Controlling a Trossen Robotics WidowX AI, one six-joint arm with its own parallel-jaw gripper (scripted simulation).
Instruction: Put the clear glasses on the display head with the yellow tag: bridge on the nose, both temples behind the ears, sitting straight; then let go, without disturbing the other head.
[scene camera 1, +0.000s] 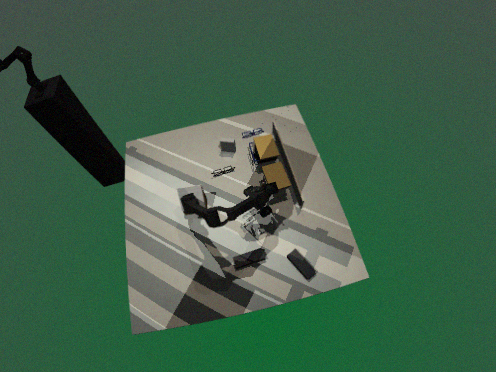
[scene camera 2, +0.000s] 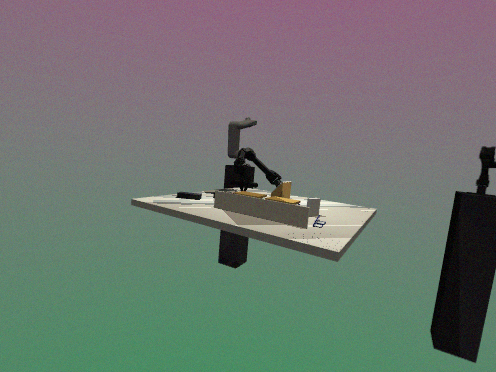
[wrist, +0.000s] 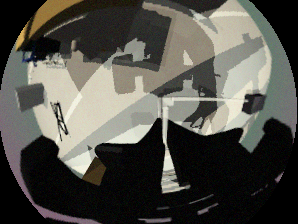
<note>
I see my gripper (wrist: 161, 120) and a low wall (scene camera 2: 290, 214).
</note>
